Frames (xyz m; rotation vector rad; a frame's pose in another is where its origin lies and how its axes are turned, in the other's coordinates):
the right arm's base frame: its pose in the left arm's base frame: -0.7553 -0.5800 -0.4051 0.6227 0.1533 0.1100
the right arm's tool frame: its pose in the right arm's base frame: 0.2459 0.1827 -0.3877 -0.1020 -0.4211 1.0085
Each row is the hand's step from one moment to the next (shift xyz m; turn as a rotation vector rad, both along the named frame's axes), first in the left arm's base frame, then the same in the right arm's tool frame.
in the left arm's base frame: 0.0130 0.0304 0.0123 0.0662 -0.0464 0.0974
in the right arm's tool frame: 0.0318 0.0053 -0.0144 0.0696 -0.0612 0.0862
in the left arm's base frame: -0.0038 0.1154 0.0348 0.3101 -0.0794 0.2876
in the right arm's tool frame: 0.0883 0.0640 -0.0516 0.2911 -0.2526 0.1914
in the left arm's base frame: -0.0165 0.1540 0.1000 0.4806 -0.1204 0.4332
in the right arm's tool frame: 0.1489 0.1050 -0.0283 0.4442 -0.3925 0.2859
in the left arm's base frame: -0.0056 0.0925 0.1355 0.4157 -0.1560 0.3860
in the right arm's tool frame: 0.1426 0.0731 0.0358 0.3620 -0.3618 0.2901
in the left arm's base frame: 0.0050 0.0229 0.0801 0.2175 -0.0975 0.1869
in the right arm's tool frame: 0.0698 0.0211 0.0406 0.1701 -0.1995 0.1517
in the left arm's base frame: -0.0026 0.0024 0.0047 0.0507 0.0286 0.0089
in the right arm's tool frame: 0.0034 0.0042 0.0023 0.0457 -0.0287 -0.0237
